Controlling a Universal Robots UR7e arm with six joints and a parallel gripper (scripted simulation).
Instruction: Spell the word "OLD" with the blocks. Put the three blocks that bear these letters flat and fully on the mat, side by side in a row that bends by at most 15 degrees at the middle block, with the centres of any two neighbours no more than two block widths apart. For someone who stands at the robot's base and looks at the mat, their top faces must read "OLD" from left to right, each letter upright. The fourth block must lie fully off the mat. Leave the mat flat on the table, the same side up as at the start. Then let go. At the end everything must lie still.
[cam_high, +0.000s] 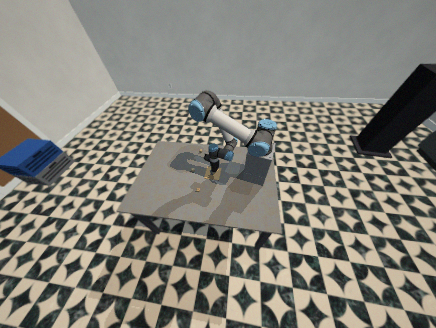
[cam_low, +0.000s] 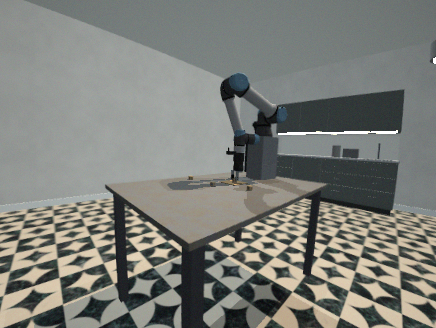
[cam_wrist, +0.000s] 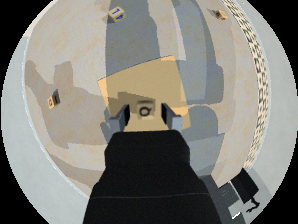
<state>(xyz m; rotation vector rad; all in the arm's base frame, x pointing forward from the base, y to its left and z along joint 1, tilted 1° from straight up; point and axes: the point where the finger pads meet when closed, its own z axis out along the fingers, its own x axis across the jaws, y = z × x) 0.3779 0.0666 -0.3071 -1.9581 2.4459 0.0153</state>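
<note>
Now: the tan mat 4 cm below my hand.
</note>
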